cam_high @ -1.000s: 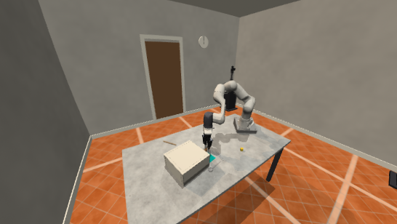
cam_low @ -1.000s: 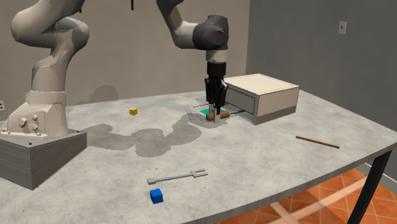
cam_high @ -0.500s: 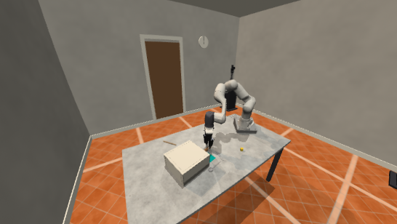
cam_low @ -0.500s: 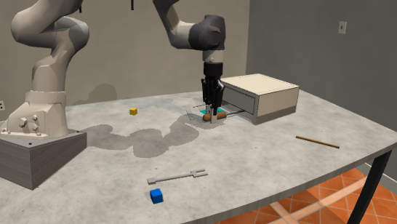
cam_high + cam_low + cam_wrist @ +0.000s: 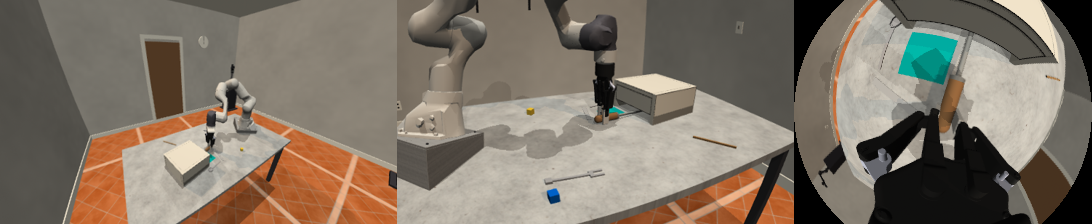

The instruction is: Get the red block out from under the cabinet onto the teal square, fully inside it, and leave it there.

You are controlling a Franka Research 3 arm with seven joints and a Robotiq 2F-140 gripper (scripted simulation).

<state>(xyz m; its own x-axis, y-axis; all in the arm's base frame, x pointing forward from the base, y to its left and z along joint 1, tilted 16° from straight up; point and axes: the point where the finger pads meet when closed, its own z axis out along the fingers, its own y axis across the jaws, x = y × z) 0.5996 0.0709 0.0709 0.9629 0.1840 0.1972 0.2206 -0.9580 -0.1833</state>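
Right now the teal square is 8 cm ahead of my hand, 9 cm to the left of it and 4 cm below it. Also, from my hand: hook tool (14 cm ahead, 7 cm to the left, 2 cm below); then yellow cube (28 cm behind, 19 cm to the left, 3 cm below); then red block (28 cm ahead, 10 cm to the left, 2 cm below).
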